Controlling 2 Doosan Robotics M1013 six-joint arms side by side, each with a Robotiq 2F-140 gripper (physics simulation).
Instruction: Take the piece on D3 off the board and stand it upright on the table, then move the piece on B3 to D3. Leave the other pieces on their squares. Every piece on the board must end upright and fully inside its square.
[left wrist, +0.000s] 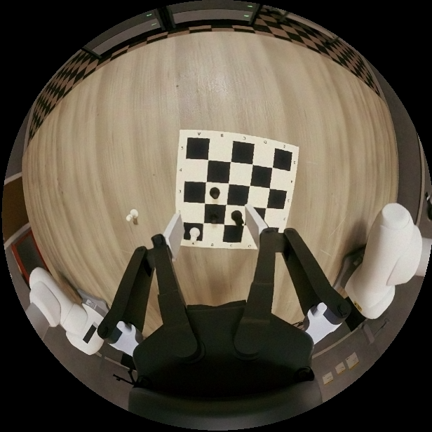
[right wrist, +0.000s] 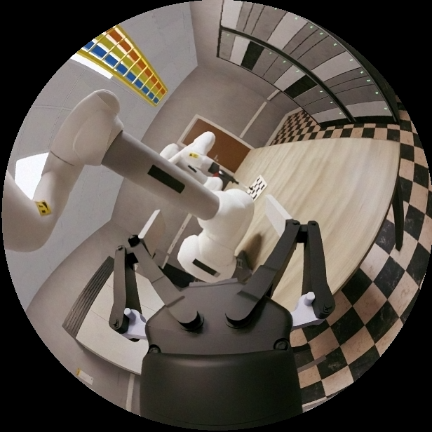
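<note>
The chessboard (left wrist: 239, 135) (right wrist: 262, 180) lies on the table. In the left wrist view, a black piece (left wrist: 214, 192) stands on B3, and D3 holds no piece. A black piece (left wrist: 214, 216) is on B2, another black piece (left wrist: 237, 217) on C2, and a white piece (left wrist: 194, 234) on A1. A white piece (left wrist: 132, 215) is on the table left of the board and appears upright. My left gripper (left wrist: 213, 218) is open and empty above the board's lower rows; its right finger hides part of D2 and D1. My right gripper (right wrist: 212, 211) is open and empty, away from the board.
The wooden table (left wrist: 125, 110) (right wrist: 340, 200) carries the board. A white arm (left wrist: 385, 260) stands at the right table edge in the left wrist view, and white arm parts (left wrist: 65, 315) show at the lower left. In the right wrist view, a white arm (right wrist: 227, 210) stands between that gripper and the board.
</note>
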